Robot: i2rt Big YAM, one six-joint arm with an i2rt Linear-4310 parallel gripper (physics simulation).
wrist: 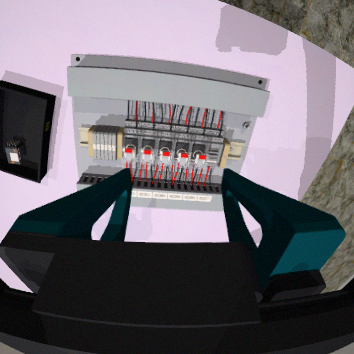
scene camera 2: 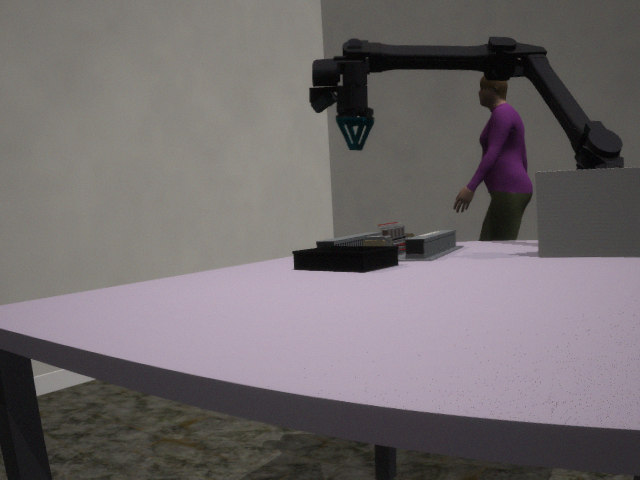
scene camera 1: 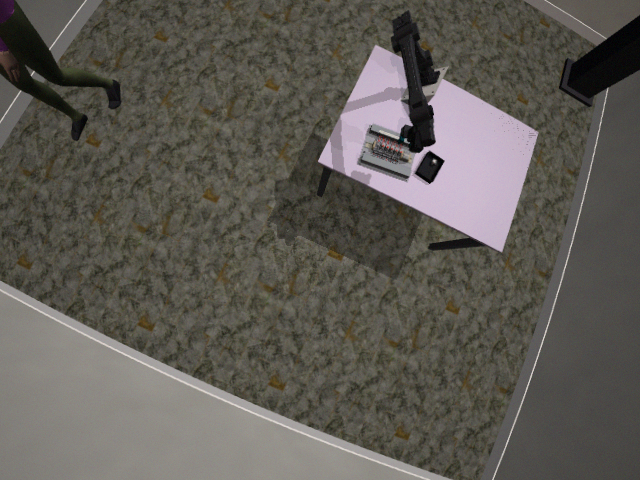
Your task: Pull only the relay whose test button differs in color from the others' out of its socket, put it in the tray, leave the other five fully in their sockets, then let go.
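Frame: origin at the arm's base, x left, y ahead, z down, level; millimetres.
Seen in the pictures: gripper, fingertip midpoint: (wrist: 176,176) (scene camera 2: 355,150) (scene camera 1: 403,144); arm's base at its link origin: (scene camera 2: 605,202) (scene camera 1: 428,80).
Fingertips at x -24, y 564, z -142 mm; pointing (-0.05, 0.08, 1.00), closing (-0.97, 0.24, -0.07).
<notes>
Offsets run from my fingertips to a thing's top centre. "spot": to the spot under its first point. Level surfaces: height alone.
A relay {dx +264, dy -142, dz +218 mm} (wrist: 14,154) (scene camera 1: 434,161) lies in the black tray {dx +249, dy -100, dz +207 mm} (wrist: 48,131) (scene camera 1: 427,171) (scene camera 2: 330,260); its test button's colour cannot be made out. On the grey panel (wrist: 165,82) (scene camera 1: 383,166) (scene camera 2: 431,246), five relays with red marks, from the leftmost relay {dx +41, dy -80, dz +173 mm} (wrist: 129,151) past the middle relay {dx -14, dy -74, dz +173 mm} (wrist: 164,154) to the rightmost relay {dx -69, dy -68, dz +173 mm} (wrist: 200,158), sit in a row and look seated. The socket {spot: dx -102, dy -69, dz +214 mm} (wrist: 214,154) at the row's right end holds no relay. My gripper (wrist: 176,176) (scene camera 2: 355,148) is partly open and empty, high above the panel, pointing down, touching nothing.
A beige terminal block {dx +79, dy -85, dz +196 mm} (wrist: 104,143) stands left of the relays, and an end clamp {dx -115, dy -63, dz +202 mm} (wrist: 225,152) stands right of them. Red and black wires run above and below the row. The tray stands beside the panel on the pink table {dz +242 mm} (scene camera 1: 473,165) (scene camera 2: 258,320). A person (scene camera 2: 509,149) stands beyond the table.
</notes>
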